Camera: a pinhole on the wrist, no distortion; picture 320 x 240 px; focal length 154.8 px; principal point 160.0 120.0 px. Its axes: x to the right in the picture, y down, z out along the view. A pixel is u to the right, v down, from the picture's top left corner.
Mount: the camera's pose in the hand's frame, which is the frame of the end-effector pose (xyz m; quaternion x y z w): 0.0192 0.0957 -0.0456 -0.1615 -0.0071 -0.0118 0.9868
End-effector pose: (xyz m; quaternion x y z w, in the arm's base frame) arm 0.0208 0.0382 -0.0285 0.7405 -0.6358 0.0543 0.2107
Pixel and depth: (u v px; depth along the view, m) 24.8 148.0 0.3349
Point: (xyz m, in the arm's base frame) -0.3332 0.1694 -0.2835
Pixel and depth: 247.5 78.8 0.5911
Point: -0.1461 -0.5077 -0.3945
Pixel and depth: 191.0 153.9 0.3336
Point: -0.2705 -0.1618 -0.1584
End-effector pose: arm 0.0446 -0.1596 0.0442 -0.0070 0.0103 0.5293 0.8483
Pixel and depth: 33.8 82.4 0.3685
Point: -0.1993 -0.3508 0.3779
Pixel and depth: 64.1 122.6 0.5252
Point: -0.3377 -0.3066 0.4951
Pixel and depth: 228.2 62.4 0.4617
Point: 0.0748 0.0757 0.4890
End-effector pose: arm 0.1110 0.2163 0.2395 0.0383 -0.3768 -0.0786 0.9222
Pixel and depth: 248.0 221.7 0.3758
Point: 0.1630 0.6109 0.6274
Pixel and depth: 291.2 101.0 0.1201
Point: 0.1563 0.3108 0.3903
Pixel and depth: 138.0 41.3 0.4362
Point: -0.2298 0.2461 0.5183
